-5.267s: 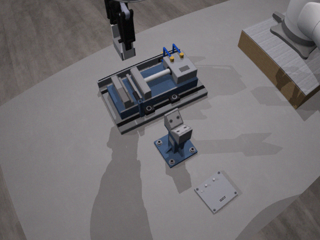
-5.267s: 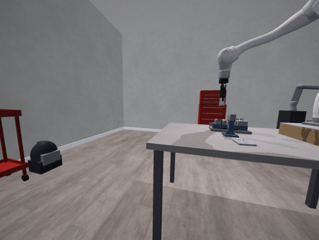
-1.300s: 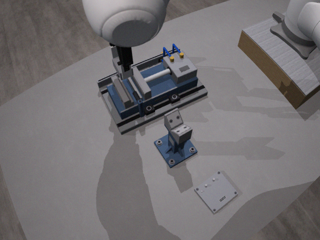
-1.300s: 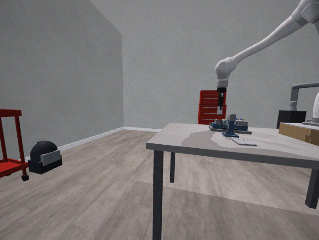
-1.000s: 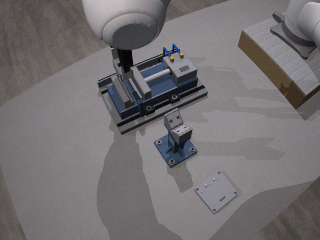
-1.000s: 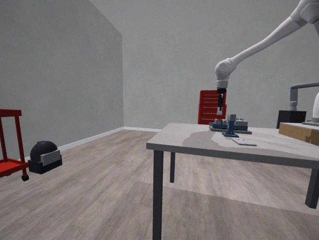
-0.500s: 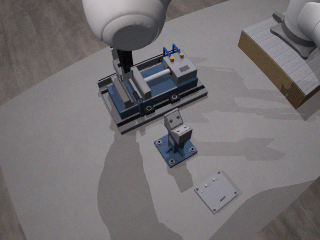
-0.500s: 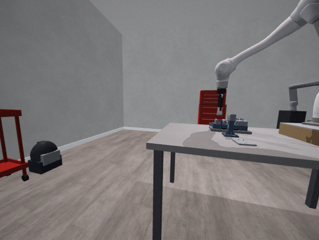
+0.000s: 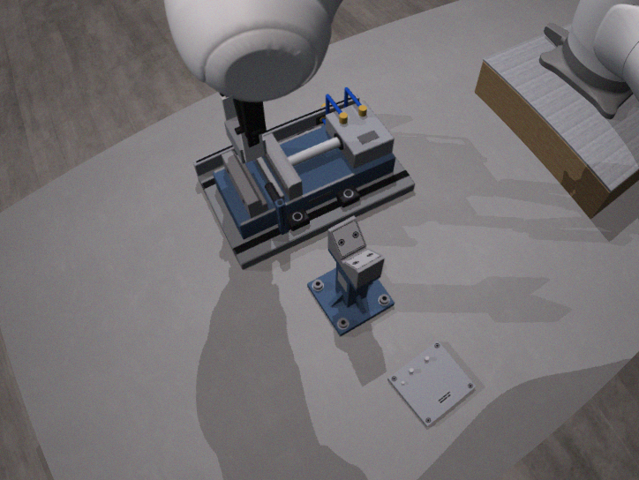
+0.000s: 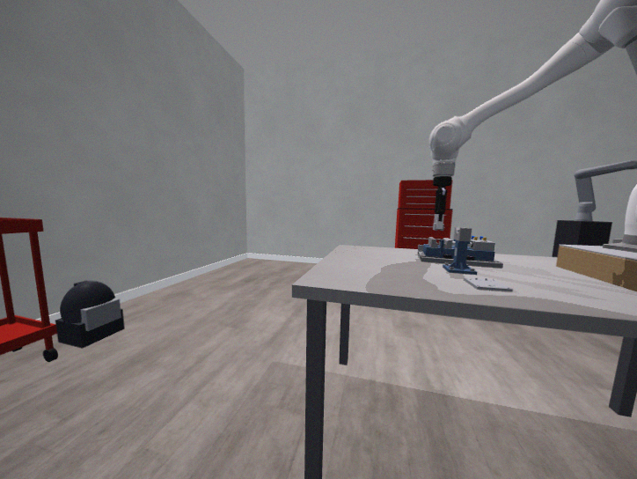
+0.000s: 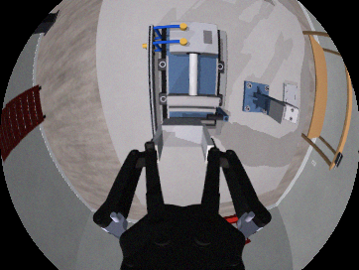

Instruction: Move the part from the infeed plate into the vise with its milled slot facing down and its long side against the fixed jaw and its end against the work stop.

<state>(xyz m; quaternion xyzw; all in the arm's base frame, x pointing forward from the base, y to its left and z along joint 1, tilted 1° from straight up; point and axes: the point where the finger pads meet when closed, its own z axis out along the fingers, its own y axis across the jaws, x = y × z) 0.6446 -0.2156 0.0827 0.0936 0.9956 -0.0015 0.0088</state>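
Right now the part is 3 cm below my hand. Also, from my hand: work stop (8 cm below, 7 cm to the left, 1 cm ahead); then moving jaw (9 cm below, 4 cm behind, 3 cm to the left); then fixed jaw (9 cm below, 3 cm ahead, 2 cm to the left).
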